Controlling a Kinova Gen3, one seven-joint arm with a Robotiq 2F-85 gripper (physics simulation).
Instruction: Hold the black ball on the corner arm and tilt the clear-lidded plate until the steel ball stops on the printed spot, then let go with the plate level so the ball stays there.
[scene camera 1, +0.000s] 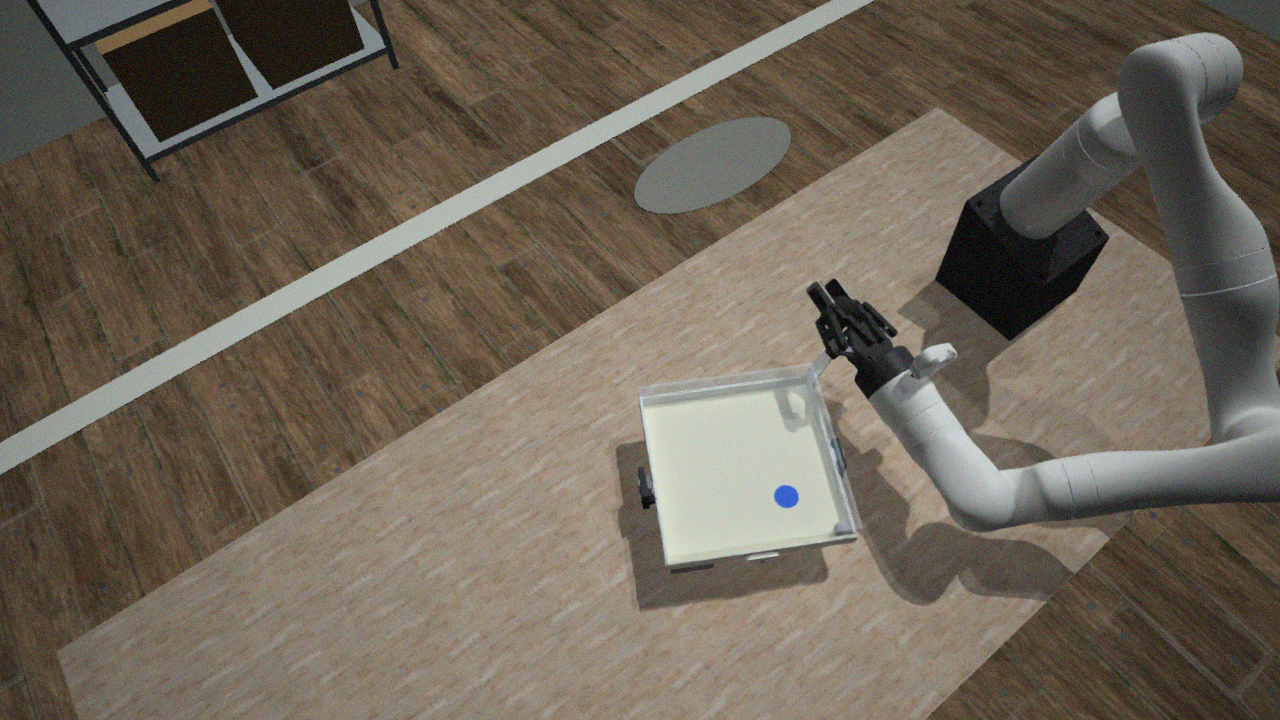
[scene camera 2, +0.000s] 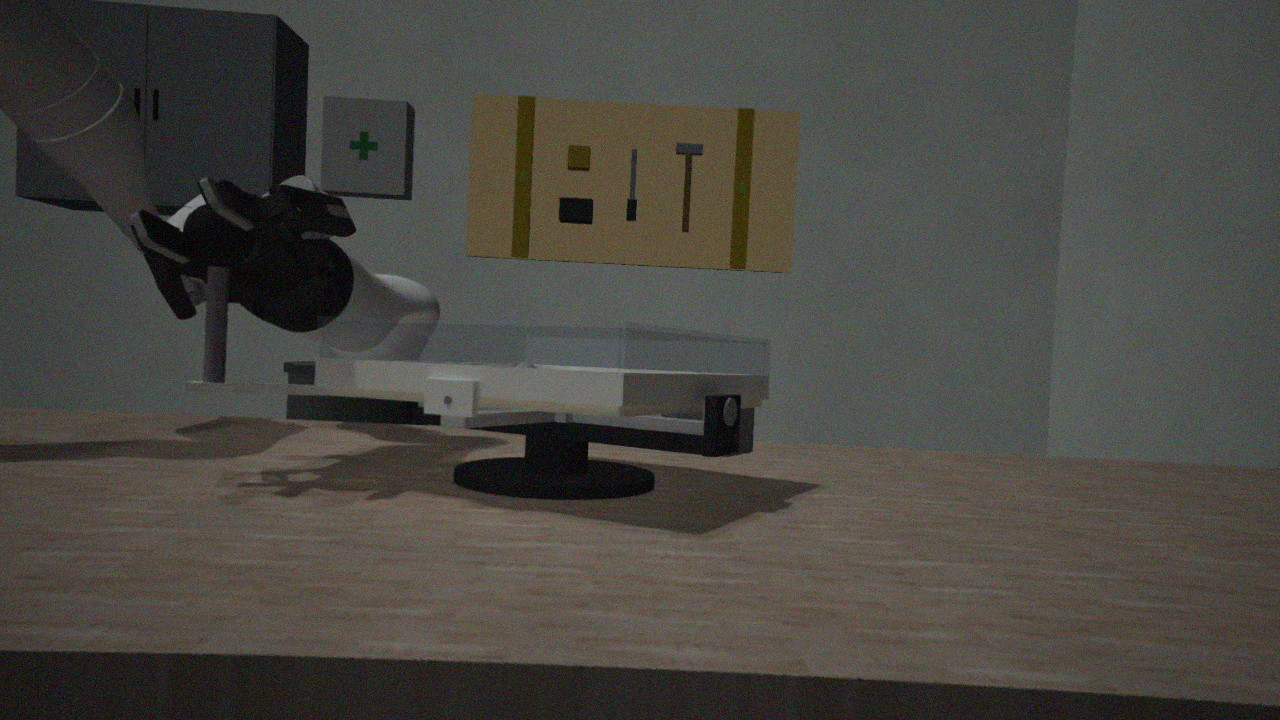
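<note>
The clear-lidded plate (scene camera 1: 716, 465) (scene camera 2: 537, 377) stands on a black pedestal (scene camera 2: 554, 474) and looks close to level. The blue printed spot (scene camera 1: 785, 496) lies toward its lower right in scene camera 1. The grey steel ball (scene camera 1: 843, 528) is in the lower right corner, apart from the spot. The corner arm (scene camera 1: 820, 363) (scene camera 2: 246, 387) sticks out from the plate's opposite upper right corner and carries a grey post (scene camera 2: 215, 326) with the black ball (scene camera 2: 217, 237) on top. My gripper (scene camera 1: 825, 293) (scene camera 2: 192, 219) is shut on the black ball, which its fingers hide in scene camera 1.
The plate rests over the wooden table (scene camera 1: 402, 573) (scene camera 2: 626, 591). My black base block (scene camera 1: 1011, 268) stands at the table's upper right. Dark brackets (scene camera 1: 645, 488) (scene camera 2: 723, 424) sit at the plate's sides. A shelf unit (scene camera 1: 268, 95) and a grey disc (scene camera 1: 713, 165) are beyond the table.
</note>
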